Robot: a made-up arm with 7 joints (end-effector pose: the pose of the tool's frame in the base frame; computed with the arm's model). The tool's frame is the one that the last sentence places.
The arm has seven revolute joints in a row. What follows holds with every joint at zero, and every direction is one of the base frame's. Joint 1 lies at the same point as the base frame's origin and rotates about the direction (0, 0.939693, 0.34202). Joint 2 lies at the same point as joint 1 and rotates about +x. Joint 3 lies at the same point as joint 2 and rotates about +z. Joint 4 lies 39.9 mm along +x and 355.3 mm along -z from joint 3 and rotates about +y. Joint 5 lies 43.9 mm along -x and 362.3 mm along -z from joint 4 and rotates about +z. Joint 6 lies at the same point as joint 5 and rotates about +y. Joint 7 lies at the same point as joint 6 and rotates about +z. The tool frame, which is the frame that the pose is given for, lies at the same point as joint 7; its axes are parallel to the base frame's.
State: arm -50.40 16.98 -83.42 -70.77 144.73 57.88 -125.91
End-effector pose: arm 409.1 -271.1 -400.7 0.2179 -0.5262 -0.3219 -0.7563
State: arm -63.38 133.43 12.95 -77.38 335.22 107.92 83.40
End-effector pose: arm -72.6 223.8 565.5 0.2838 -0.3058 0.6248 -0.6600
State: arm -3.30 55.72 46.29 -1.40 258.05 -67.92 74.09
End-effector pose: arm 36.8 595.3 -400.7 0.9515 -0.0606 -0.3012 -0.0138
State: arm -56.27 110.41 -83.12 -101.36 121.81 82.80 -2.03
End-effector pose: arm 358.3 371.9 -57.3 0.9748 -0.1232 0.1855 0.0077
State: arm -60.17 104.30 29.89 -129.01 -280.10 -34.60 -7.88
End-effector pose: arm 14.3 50.6 380.9 0.3397 0.0483 0.8326 0.4349
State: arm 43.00 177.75 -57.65 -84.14 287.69 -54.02 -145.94
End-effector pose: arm 343.7 426.1 216.9 0.6015 0.7324 0.1524 0.2803
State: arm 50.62 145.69 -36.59 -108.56 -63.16 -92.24 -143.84
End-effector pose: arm 180.7 435.2 -123.0 0.5930 0.3643 0.6297 0.3452
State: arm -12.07 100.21 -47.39 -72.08 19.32 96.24 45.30
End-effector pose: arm 320.1 528.2 -121.9 0.6130 0.7435 0.0824 0.2544
